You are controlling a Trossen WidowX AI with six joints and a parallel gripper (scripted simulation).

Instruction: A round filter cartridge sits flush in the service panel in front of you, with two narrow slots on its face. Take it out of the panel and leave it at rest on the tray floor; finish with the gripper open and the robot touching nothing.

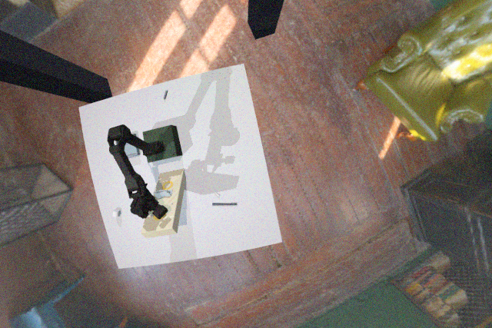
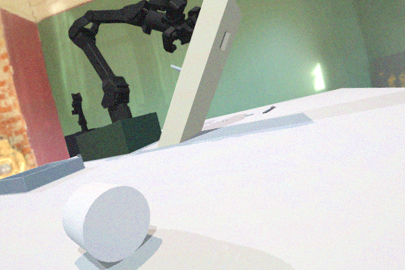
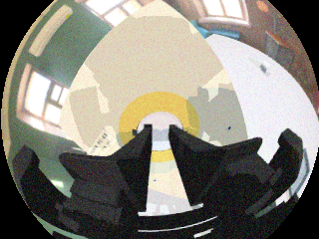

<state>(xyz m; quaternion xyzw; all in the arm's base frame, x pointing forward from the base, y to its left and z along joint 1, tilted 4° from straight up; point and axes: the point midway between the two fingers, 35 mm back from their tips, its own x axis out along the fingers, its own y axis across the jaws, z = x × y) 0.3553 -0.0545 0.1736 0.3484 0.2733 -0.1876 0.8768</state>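
My gripper tip is now 10 mm short of the round cartridge and 10 mm above it. The rest, counted from my gripper tip: grey-blue tray 480 mm behind, 260 mm below, 210 mm to the right.
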